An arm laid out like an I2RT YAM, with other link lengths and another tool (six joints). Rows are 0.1 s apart.
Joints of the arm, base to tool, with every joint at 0 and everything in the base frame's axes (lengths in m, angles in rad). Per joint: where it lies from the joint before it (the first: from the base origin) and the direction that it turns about. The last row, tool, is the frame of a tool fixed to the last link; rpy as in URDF.
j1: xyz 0 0 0.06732 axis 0 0 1
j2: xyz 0.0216 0.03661 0.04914 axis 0 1 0
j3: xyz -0.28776 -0.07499 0 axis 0 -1 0
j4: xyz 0.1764 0.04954 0.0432 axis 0 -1 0
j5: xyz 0.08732 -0.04 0.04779 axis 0 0 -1
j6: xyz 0.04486 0 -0.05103 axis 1 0 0
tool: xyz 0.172 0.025 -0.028 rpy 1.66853 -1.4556 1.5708
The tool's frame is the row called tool.
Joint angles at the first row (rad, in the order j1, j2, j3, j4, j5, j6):
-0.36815 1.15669 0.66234 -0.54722 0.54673 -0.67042
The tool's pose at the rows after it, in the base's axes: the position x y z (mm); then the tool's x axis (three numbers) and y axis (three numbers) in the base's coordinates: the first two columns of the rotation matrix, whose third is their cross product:
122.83 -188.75 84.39 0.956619 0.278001 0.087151 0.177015 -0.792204 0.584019
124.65 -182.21 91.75 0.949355 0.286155 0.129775 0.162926 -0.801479 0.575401
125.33 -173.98 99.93 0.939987 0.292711 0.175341 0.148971 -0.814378 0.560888
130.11 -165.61 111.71 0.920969 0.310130 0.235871 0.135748 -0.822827 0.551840
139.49 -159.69 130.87 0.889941 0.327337 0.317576 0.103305 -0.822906 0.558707
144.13 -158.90 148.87 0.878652 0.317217 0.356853 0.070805 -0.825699 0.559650
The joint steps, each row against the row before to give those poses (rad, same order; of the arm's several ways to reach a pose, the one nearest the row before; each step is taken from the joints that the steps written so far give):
0.00011 -0.04561 0.03629 -0.06520 -0.03749 0.02236
0.00146 -0.04248 0.03003 -0.04780 -0.03196 0.01025
-0.00019 -0.04476 0.03796 -0.06007 -0.03836 0.01308
0.00036 -0.04928 0.04303 -0.04763 -0.04645 0.00508
0.00419 -0.05452 0.05099 -0.02818 -0.03804 0.01051
0.00264 -0.00516 0.07483 -0.04882 -0.00519 0.02324

